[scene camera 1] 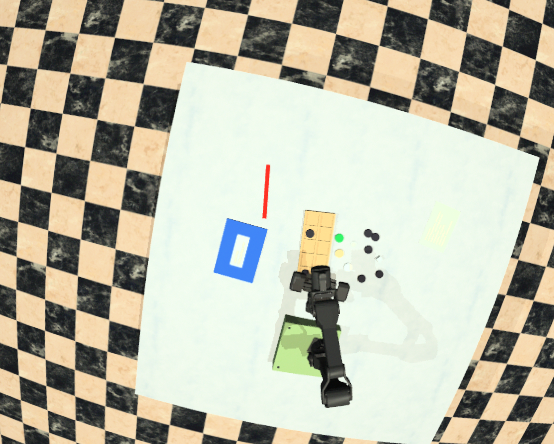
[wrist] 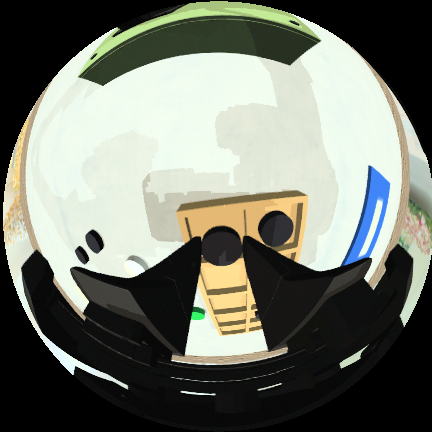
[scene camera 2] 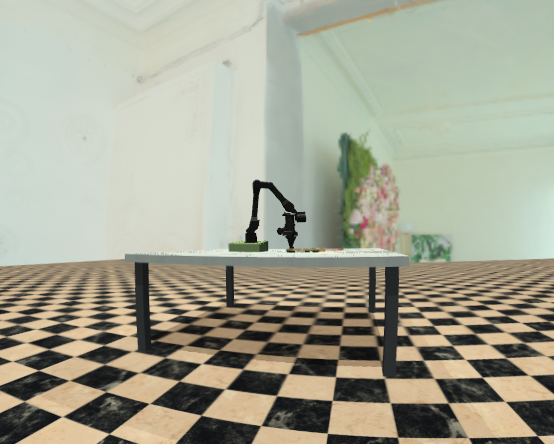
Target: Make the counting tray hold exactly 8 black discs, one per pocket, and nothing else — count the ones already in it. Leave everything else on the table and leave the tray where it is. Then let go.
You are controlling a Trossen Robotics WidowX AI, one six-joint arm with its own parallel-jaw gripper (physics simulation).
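The tan counting tray (scene camera 1: 325,235) (wrist: 240,199) lies in front of the arm. One black disc (scene camera 1: 310,233) sits in a left-column pocket near its far end. Another black disc (wrist: 275,228) sits in the near-end pocket of the right column in the wrist view. My gripper (wrist: 221,241) (scene camera 2: 291,247) is shut on a black disc (wrist: 221,246), over the other column's near end; its exact height is unclear. In scene camera 1 the arm hides the tray's near end and the fingertips. Several loose black discs (scene camera 1: 368,249) (wrist: 94,241) lie right of the tray.
Close right of the tray are a green disc (scene camera 1: 339,238) (wrist: 198,314), a yellow disc (scene camera 1: 339,253) and a white disc (scene camera 1: 348,267) (wrist: 136,265). A blue frame (scene camera 1: 222,250) (wrist: 380,185) and red bar (scene camera 1: 266,192) lie left; a pale striped pad (scene camera 1: 440,226) lies far right.
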